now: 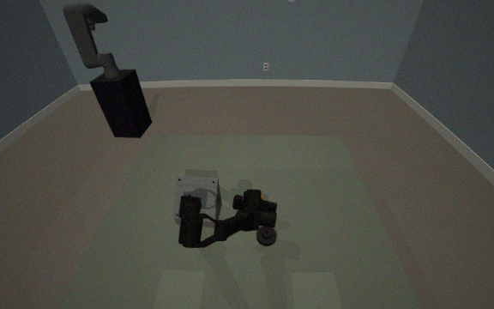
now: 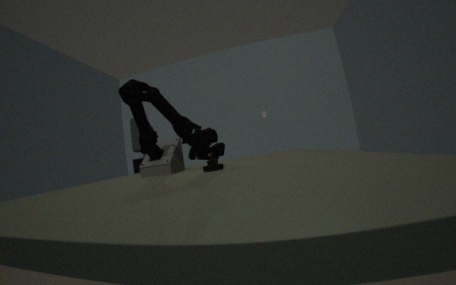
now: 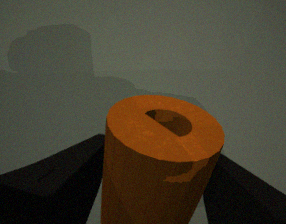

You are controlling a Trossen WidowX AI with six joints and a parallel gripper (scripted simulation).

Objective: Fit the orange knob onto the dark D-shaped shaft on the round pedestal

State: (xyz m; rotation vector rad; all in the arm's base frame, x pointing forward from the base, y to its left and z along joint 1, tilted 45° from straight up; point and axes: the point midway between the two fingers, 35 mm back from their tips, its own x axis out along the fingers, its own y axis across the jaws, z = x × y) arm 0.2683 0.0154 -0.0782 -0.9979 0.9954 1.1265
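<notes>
Right now the orange knob is 1 cm to the right of my gripper tip and 1 cm below it. Round my gripper tip: dark pedestal: 17 cm to the right, 4 cm ahead, 1 cm below.
</notes>
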